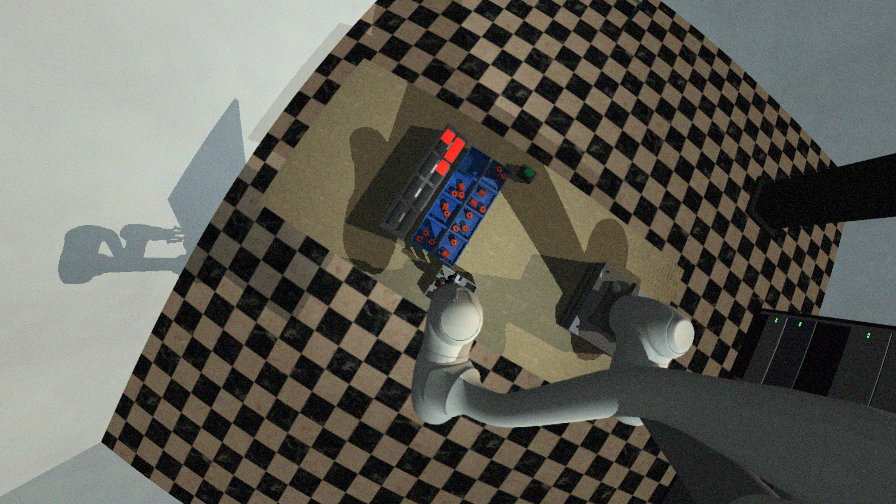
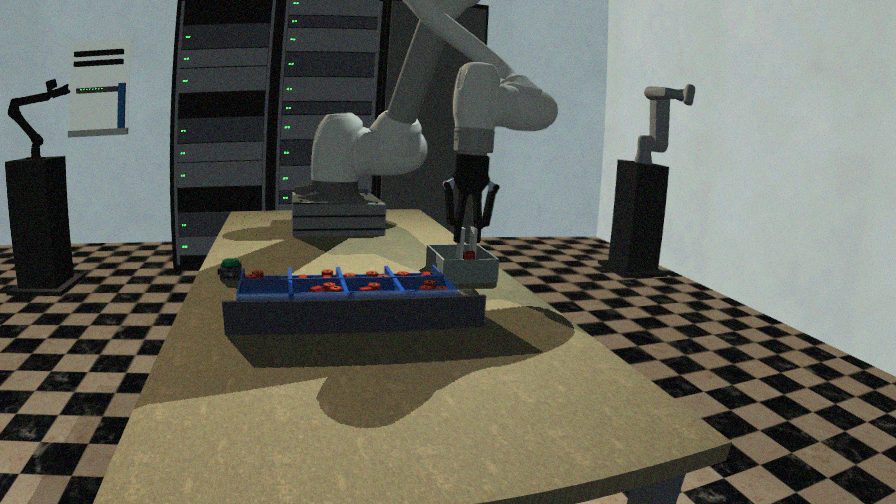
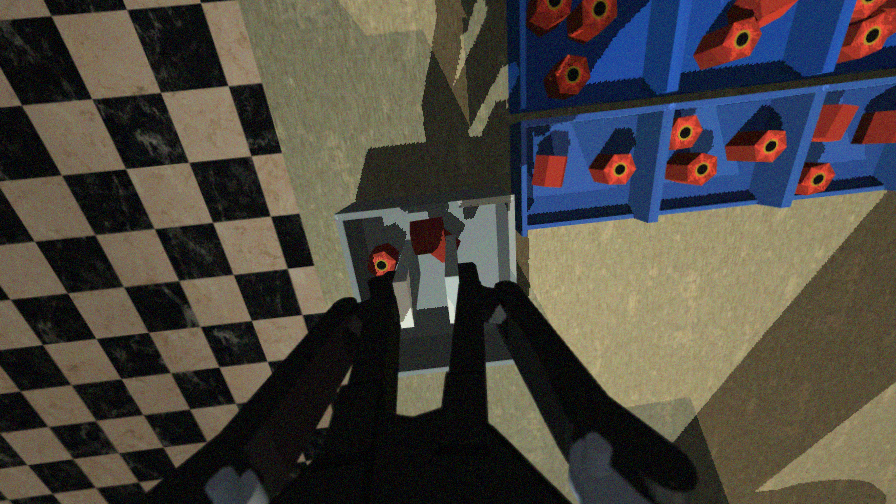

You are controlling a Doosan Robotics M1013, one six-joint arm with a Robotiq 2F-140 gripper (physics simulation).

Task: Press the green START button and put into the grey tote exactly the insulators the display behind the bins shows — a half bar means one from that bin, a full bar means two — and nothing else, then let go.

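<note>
My gripper (image 2: 467, 250) hangs straight down into the grey tote (image 2: 463, 266). It is shut on a red insulator (image 3: 429, 238), held at the fingertips (image 3: 429, 253) inside the tote (image 3: 429, 282). A second insulator (image 3: 382, 260) lies on the tote floor to its left. The blue bin tray (image 1: 457, 210) holds several red insulators in two rows; its far back bin looks empty. The display (image 1: 426, 181) behind it shows one long and two short red bars (image 1: 452, 150) at its far end. The green button (image 1: 528, 172) sits past the tray's far end.
The tote stands against the near end of the bin tray (image 2: 341, 285), close to the table's edge (image 3: 300, 188). The arm's base block (image 2: 338, 216) sits at the table's back. Server racks (image 2: 275, 125) stand behind the table.
</note>
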